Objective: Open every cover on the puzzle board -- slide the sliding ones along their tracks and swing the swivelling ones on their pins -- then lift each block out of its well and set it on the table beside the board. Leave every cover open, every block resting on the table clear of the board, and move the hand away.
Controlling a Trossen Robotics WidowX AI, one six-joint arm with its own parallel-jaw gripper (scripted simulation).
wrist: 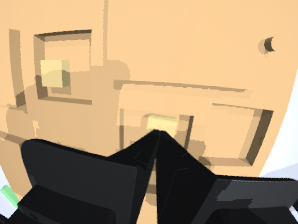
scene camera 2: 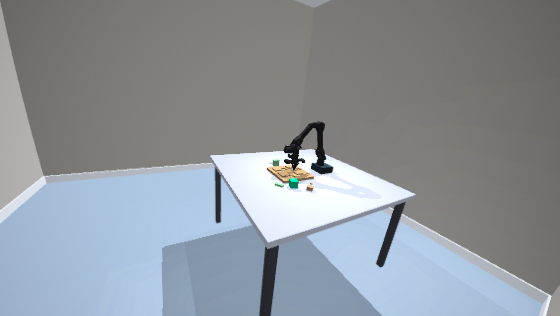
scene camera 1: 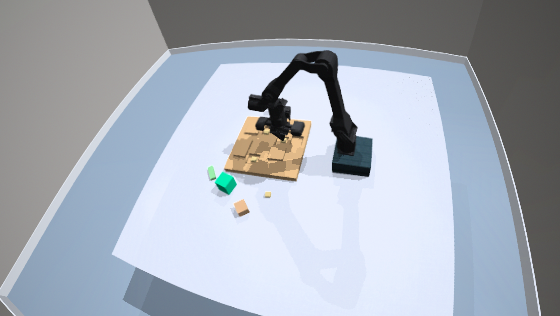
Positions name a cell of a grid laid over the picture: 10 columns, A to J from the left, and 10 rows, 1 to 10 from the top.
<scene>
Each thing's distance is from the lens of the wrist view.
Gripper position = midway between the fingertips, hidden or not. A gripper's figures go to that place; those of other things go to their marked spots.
gripper (wrist: F7): 0.10 m
yellow block (wrist: B4): 0.12 m
tan puzzle board (wrist: H6): 0.12 m
</scene>
